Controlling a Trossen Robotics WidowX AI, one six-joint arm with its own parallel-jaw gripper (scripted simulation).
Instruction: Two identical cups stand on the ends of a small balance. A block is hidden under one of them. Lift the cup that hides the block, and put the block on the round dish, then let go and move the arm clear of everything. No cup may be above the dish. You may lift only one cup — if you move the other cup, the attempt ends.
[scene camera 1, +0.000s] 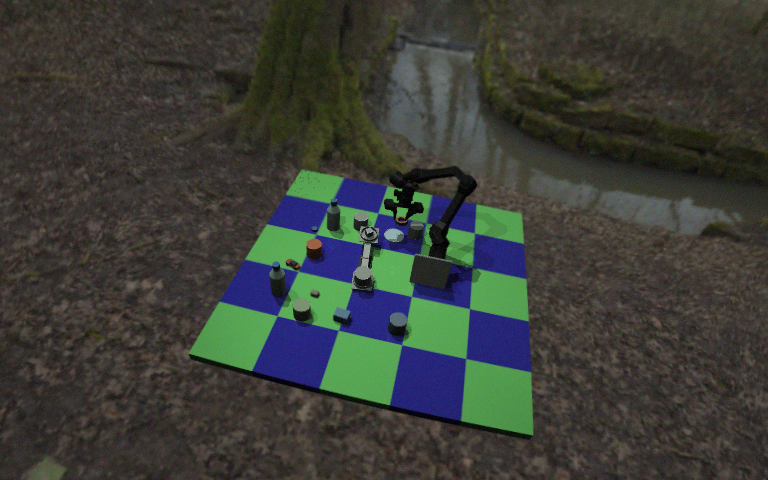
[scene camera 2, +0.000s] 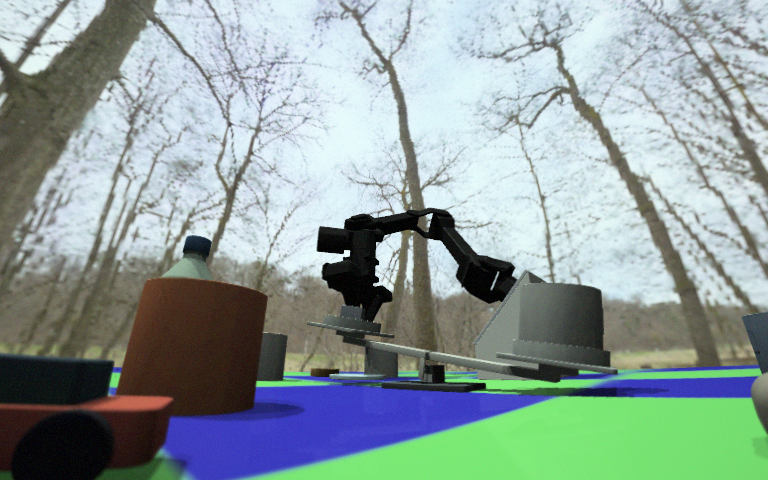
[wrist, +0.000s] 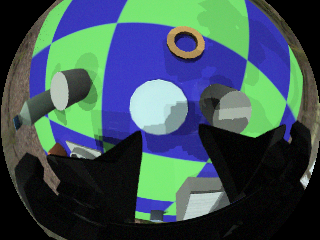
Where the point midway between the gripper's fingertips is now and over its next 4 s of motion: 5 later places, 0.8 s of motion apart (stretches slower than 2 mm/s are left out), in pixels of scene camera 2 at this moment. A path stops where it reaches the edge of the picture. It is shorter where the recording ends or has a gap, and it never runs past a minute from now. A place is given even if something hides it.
My gripper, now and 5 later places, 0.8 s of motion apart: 359, 325; 354, 292; 352, 317; 353, 305; 351, 276; 353, 324
